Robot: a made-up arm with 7 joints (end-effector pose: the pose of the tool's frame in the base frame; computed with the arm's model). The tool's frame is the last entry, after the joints.
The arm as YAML. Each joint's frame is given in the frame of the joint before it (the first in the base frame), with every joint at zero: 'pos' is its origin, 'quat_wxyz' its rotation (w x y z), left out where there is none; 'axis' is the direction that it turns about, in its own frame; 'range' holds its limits. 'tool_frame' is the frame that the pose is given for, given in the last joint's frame.
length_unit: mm
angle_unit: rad
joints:
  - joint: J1
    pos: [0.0, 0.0, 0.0]
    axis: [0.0, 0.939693, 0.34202]
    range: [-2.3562, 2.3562]
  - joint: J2
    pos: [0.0, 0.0, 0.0]
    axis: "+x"
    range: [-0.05, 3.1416]
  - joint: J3
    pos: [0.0, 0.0, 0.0]
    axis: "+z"
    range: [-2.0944, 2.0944]
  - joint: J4
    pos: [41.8, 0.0, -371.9]
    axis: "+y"
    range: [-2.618, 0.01]
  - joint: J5
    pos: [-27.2, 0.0, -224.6]
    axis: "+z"
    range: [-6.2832, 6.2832]
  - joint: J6
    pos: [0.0, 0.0, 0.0]
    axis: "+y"
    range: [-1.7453, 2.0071]
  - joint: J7
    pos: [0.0, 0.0, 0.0]
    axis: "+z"
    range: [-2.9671, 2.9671]
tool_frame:
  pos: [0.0, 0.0, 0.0]
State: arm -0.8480 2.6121 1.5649 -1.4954 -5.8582 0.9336 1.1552
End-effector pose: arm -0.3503 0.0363 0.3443 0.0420 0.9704 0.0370 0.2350
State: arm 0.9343 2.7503 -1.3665 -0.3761 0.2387 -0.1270 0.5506
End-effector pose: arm 0.3101 0.3719 0.3527 0.6638 0.5147 -0.4701 0.2711
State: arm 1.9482 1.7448 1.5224 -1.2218 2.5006 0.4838 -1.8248
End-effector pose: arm 0.1416 0.5022 0.1096 0.3543 -0.3008 -0.3864 0.7967
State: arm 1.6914 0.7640 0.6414 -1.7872 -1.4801 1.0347 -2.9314
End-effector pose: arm -0.2800 0.3322 -0.0723 0.3621 -0.7376 0.3334 0.4623
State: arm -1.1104 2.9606 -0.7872 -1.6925 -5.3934 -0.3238 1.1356
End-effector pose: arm -0.1172 0.2384 0.3734 0.3020 -0.8313 -0.1261 0.4492
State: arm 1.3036 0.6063 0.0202 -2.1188 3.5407 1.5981 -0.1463
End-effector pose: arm -0.1928 0.1769 -0.2650 -0.9235 -0.1104 0.3564 0.0889
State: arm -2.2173 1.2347 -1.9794 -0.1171 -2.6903 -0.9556 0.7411
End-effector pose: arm 0.3352 0.3333 0.3688 0.4719 0.6128 -0.4637 0.4321
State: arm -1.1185 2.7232 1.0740 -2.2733 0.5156 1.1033 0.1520
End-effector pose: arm -0.2389 -0.0572 0.2328 -0.7053 0.6536 0.1051 0.2536
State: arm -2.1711 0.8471 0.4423 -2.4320 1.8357 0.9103 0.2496
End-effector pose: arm 0.0171 0.0900 0.2885 0.2659 0.6619 0.6922 0.1092
